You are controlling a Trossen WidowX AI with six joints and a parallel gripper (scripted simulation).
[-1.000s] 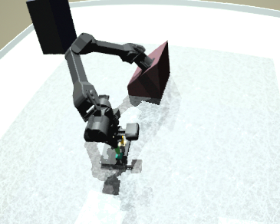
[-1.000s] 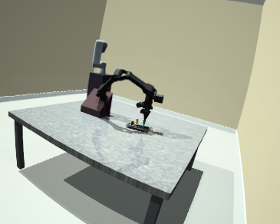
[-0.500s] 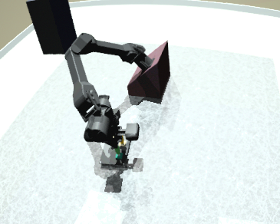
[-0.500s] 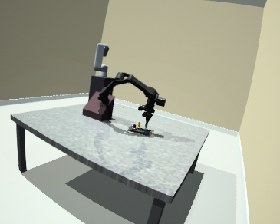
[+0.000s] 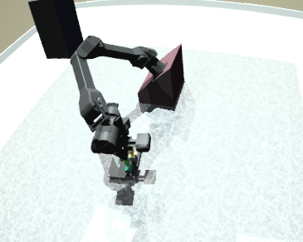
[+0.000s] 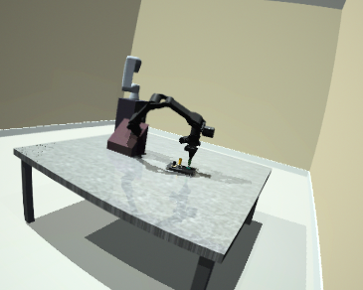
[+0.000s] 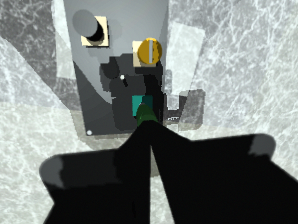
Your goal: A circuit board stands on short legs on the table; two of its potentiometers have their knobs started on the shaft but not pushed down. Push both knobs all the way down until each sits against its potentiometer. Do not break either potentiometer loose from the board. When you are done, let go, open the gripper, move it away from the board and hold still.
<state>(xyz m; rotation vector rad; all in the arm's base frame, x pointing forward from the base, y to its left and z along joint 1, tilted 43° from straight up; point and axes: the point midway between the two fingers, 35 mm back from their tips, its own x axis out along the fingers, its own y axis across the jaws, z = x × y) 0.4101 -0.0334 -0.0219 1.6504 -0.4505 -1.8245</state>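
Right now my gripper tip is 2 cm above the green knob. The rest, counted from my gripper tip: yellow knob: 6 cm behind, 1 cm to the right, 2 cm below.
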